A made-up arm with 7 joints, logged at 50 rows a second.
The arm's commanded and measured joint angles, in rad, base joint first. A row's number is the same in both.
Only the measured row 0 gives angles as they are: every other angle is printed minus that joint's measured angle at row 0.
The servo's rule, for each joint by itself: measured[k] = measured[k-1] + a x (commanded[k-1-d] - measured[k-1]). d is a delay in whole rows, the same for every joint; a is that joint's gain. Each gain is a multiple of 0.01, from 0.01 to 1. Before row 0 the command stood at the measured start. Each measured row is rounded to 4 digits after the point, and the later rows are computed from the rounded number. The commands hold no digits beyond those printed.
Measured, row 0:
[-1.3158 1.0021 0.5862 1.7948 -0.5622 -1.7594 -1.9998]
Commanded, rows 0 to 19:
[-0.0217 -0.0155 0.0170 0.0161 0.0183 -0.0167 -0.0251]
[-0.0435 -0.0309 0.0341 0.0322 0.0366 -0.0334 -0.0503]
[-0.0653 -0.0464 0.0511 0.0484 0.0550 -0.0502 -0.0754]
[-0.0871 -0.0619 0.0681 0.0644 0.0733 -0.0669 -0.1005]
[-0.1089 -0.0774 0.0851 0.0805 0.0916 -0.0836 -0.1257]
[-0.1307 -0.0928 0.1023 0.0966 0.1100 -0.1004 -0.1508]
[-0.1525 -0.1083 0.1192 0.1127 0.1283 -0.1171 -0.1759]
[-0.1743 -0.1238 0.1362 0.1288 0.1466 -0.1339 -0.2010]
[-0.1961 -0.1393 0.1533 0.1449 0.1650 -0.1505 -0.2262]
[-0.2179 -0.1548 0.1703 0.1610 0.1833 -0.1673 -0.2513]
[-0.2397 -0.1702 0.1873 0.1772 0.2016 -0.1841 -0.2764]
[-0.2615 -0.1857 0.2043 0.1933 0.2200 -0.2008 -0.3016]
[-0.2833 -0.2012 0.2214 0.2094 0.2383 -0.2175 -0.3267]
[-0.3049 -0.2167 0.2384 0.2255 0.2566 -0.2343 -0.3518]
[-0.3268 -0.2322 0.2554 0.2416 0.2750 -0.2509 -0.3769]
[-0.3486 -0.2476 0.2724 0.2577 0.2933 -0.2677 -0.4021]
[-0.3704 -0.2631 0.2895 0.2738 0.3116 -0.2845 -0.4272]
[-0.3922 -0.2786 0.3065 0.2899 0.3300 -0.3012 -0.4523]
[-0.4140 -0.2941 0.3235 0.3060 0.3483 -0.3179 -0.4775]
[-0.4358 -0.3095 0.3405 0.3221 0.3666 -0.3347 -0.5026]
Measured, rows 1 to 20:
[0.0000 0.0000 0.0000 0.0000 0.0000 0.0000 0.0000]
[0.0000 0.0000 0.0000 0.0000 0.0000 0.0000 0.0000]
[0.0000 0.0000 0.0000 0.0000 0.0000 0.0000 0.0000]
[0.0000 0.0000 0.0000 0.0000 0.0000 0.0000 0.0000]
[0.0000 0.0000 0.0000 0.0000 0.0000 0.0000 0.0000]
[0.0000 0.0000 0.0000 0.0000 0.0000 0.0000 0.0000]
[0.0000 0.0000 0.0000 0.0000 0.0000 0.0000 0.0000]
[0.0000 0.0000 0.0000 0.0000 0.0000 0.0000 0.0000]
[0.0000 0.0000 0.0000 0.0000 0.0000 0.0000 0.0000]
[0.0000 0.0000 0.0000 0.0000 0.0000 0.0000 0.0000]
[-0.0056 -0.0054 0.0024 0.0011 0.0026 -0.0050 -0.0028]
[-0.0155 -0.0143 0.0068 0.0033 0.0074 -0.0135 -0.0080]
[-0.0284 -0.0255 0.0130 0.0065 0.0141 -0.0245 -0.0154]
[-0.0437 -0.0382 0.0207 0.0106 0.0224 -0.0372 -0.0248]
[-0.0607 -0.0519 0.0297 0.0155 0.0321 -0.0511 -0.0359]
[-0.0789 -0.0662 0.0399 0.0212 0.0430 -0.0659 -0.0485]
[-0.0980 -0.0809 0.0510 0.0276 0.0549 -0.0813 -0.0625]
[-0.1178 -0.0959 0.0629 0.0347 0.0677 -0.0971 -0.0777]
[-0.1382 -0.1111 0.0756 0.0424 0.0813 -0.1131 -0.0940]
[-0.1589 -0.1264 0.0889 0.0507 0.0956 -0.1294 -0.1113]
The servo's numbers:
d 10
a 0.26 0.35 0.14 0.07 0.14 0.30 0.11

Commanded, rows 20 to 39:
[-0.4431 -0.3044 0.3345 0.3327 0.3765 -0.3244 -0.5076]
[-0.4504 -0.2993 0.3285 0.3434 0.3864 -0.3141 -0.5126]
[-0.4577 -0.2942 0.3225 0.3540 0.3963 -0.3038 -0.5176]
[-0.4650 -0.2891 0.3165 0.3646 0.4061 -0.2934 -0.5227]
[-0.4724 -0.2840 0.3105 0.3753 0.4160 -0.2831 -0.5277]
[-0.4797 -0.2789 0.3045 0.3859 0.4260 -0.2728 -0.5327]
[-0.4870 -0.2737 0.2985 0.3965 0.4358 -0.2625 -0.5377]
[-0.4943 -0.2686 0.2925 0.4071 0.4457 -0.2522 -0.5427]
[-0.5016 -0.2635 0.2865 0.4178 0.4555 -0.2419 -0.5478]
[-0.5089 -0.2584 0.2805 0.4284 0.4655 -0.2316 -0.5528]
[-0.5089 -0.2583 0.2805 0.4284 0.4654 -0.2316 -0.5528]
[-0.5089 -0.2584 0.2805 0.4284 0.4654 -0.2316 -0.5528]
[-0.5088 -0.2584 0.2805 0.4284 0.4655 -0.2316 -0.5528]
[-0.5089 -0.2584 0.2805 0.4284 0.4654 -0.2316 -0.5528]
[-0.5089 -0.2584 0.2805 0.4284 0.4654 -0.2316 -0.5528]
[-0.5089 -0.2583 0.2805 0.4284 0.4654 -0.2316 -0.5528]
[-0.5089 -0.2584 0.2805 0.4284 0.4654 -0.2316 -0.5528]
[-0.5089 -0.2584 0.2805 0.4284 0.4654 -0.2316 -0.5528]
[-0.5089 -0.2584 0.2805 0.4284 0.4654 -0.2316 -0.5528]
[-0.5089 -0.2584 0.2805 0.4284 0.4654 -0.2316 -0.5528]
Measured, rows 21 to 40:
[-0.1799 -0.1417 0.1027 0.0596 0.1104 -0.1458 -0.1295]
[-0.2011 -0.1571 0.1169 0.0690 0.1257 -0.1623 -0.1484]
[-0.2225 -0.1725 0.1315 0.0788 0.1415 -0.1789 -0.1680]
[-0.2439 -0.1880 0.1465 0.0891 0.1576 -0.1955 -0.1882]
[-0.2655 -0.2035 0.1617 0.0998 0.1740 -0.2121 -0.2090]
[-0.2871 -0.2189 0.1772 0.1109 0.1907 -0.2288 -0.2302]
[-0.3088 -0.2344 0.1929 0.1223 0.2076 -0.2455 -0.2519]
[-0.3305 -0.2499 0.2088 0.1340 0.2247 -0.2622 -0.2739]
[-0.3522 -0.2654 0.2249 0.1460 0.2420 -0.2789 -0.2963]
[-0.3739 -0.2808 0.2411 0.1583 0.2594 -0.2956 -0.3190]
[-0.3919 -0.2891 0.2542 0.1705 0.2758 -0.3042 -0.3397]
[-0.4071 -0.2927 0.2646 0.1826 0.2913 -0.3072 -0.3587]
[-0.4203 -0.2932 0.2727 0.1946 0.3060 -0.3062 -0.3762]
[-0.4319 -0.2918 0.2788 0.2065 0.3200 -0.3024 -0.3923]
[-0.4424 -0.2891 0.2832 0.2183 0.3334 -0.2966 -0.4072]
[-0.4521 -0.2855 0.2862 0.2300 0.3464 -0.2895 -0.4210]
[-0.4612 -0.2814 0.2879 0.2417 0.3589 -0.2814 -0.4338]
[-0.4698 -0.2769 0.2885 0.2533 0.3711 -0.2726 -0.4458]
[-0.4781 -0.2722 0.2882 0.2648 0.3829 -0.2634 -0.4570]
[-0.4861 -0.2674 0.2871 0.2763 0.3945 -0.2539 -0.4675]

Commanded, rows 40 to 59:
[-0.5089 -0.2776 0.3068 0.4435 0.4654 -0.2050 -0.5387]
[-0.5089 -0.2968 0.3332 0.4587 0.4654 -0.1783 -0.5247]
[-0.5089 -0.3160 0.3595 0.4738 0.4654 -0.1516 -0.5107]
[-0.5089 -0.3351 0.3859 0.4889 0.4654 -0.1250 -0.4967]
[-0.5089 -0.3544 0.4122 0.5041 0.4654 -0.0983 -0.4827]
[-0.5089 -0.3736 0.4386 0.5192 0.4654 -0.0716 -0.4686]
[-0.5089 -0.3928 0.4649 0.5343 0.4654 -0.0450 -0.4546]
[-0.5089 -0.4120 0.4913 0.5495 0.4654 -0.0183 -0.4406]
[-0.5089 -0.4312 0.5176 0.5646 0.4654 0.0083 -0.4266]
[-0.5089 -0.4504 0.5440 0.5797 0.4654 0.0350 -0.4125]
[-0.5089 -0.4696 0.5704 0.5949 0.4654 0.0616 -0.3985]
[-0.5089 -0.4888 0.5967 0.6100 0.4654 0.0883 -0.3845]
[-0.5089 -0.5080 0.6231 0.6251 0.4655 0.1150 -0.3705]
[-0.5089 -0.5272 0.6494 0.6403 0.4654 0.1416 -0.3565]
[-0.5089 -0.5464 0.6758 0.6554 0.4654 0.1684 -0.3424]
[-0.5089 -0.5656 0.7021 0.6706 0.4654 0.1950 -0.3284]
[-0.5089 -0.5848 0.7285 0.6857 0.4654 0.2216 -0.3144]
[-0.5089 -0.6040 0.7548 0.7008 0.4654 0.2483 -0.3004]
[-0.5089 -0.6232 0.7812 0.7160 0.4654 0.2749 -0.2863]
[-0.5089 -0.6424 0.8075 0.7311 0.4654 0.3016 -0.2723]
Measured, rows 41 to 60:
[-0.4920 -0.2642 0.2862 0.2869 0.4044 -0.2472 -0.4769]
[-0.4964 -0.2622 0.2854 0.2968 0.4129 -0.2425 -0.4852]
[-0.4996 -0.2609 0.2847 0.3060 0.4203 -0.2392 -0.4926]
[-0.5020 -0.2600 0.2841 0.3146 0.4266 -0.2369 -0.4992]
[-0.5038 -0.2594 0.2836 0.3226 0.4320 -0.2353 -0.5051]
[-0.5051 -0.2590 0.2832 0.3300 0.4367 -0.2342 -0.5103]
[-0.5061 -0.2588 0.2828 0.3369 0.4407 -0.2334 -0.5150]
[-0.5068 -0.2587 0.2825 0.3433 0.4442 -0.2329 -0.5192]
[-0.5073 -0.2586 0.2822 0.3493 0.4472 -0.2325 -0.5229]
[-0.5077 -0.2585 0.2820 0.3548 0.4497 -0.2322 -0.5262]
[-0.5080 -0.2652 0.2855 0.3610 0.4519 -0.2240 -0.5276]
[-0.5082 -0.2763 0.2922 0.3678 0.4538 -0.2103 -0.5273]
[-0.5084 -0.2902 0.3016 0.3752 0.4554 -0.1927 -0.5255]
[-0.5085 -0.3059 0.3134 0.3832 0.4568 -0.1724 -0.5223]
[-0.5086 -0.3229 0.3272 0.3917 0.4580 -0.1502 -0.5179]
[-0.5087 -0.3406 0.3428 0.4006 0.4590 -0.1266 -0.5125]
[-0.5088 -0.3589 0.3599 0.4100 0.4599 -0.1021 -0.5061]
[-0.5088 -0.3775 0.3783 0.4198 0.4607 -0.0770 -0.4989]
[-0.5088 -0.3963 0.3978 0.4299 0.4614 -0.0514 -0.4909]
[-0.5088 -0.4152 0.4183 0.4404 0.4620 -0.0255 -0.4823]

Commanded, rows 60 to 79:
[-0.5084 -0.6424 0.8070 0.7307 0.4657 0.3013 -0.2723]
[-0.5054 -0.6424 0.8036 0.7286 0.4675 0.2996 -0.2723]
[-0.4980 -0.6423 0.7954 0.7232 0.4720 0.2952 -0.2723]
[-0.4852 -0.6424 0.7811 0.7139 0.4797 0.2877 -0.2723]
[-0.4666 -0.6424 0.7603 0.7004 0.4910 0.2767 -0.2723]
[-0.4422 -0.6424 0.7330 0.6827 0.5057 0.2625 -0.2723]
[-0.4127 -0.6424 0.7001 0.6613 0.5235 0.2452 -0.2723]
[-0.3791 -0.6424 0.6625 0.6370 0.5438 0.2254 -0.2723]
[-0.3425 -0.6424 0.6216 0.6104 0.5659 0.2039 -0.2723]
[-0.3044 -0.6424 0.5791 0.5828 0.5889 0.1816 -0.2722]
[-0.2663 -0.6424 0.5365 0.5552 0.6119 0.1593 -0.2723]
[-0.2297 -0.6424 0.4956 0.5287 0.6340 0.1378 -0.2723]
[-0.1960 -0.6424 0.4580 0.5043 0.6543 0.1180 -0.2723]
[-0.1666 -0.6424 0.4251 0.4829 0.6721 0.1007 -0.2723]
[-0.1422 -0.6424 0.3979 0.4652 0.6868 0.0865 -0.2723]
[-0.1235 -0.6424 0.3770 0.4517 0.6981 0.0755 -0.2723]
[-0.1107 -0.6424 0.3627 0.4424 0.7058 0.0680 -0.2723]
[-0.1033 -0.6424 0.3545 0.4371 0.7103 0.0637 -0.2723]
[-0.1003 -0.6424 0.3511 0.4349 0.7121 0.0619 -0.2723]
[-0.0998 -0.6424 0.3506 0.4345 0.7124 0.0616 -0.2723]
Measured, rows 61 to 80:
[-0.5088 -0.4342 0.4396 0.4512 0.4625 0.0006 -0.4731]
[-0.5088 -0.4533 0.4616 0.4623 0.4629 0.0269 -0.4634]
[-0.5088 -0.4724 0.4842 0.4737 0.4633 0.0533 -0.4532]
[-0.5088 -0.4916 0.5073 0.4854 0.4636 0.0798 -0.4426]
[-0.5088 -0.5108 0.5309 0.4973 0.4639 0.1064 -0.4316]
[-0.5088 -0.5300 0.5549 0.5094 0.4641 0.1330 -0.4202]
[-0.5088 -0.5492 0.5792 0.5217 0.4643 0.1596 -0.4086]
[-0.5088 -0.5684 0.6038 0.5342 0.4645 0.1862 -0.3967]
[-0.5088 -0.5876 0.6286 0.5469 0.4646 0.2128 -0.3846]
[-0.5088 -0.6068 0.6536 0.5598 0.4647 0.2394 -0.3722]
[-0.5087 -0.6193 0.6751 0.5718 0.4648 0.2580 -0.3612]
[-0.5078 -0.6274 0.6931 0.5828 0.4652 0.2705 -0.3514]
[-0.5053 -0.6326 0.7074 0.5926 0.4662 0.2779 -0.3427]
[-0.5001 -0.6360 0.7177 0.6011 0.4681 0.2808 -0.3350]
[-0.4914 -0.6382 0.7237 0.6081 0.4713 0.2796 -0.3281]
[-0.4786 -0.6397 0.7250 0.6133 0.4761 0.2745 -0.3220]
[-0.4615 -0.6406 0.7215 0.6167 0.4827 0.2657 -0.3165]
[-0.4401 -0.6412 0.7132 0.6181 0.4913 0.2536 -0.3116]
[-0.4147 -0.6416 0.7004 0.6176 0.5017 0.2387 -0.3073]
[-0.3860 -0.6419 0.6834 0.6152 0.5139 0.2216 -0.3034]

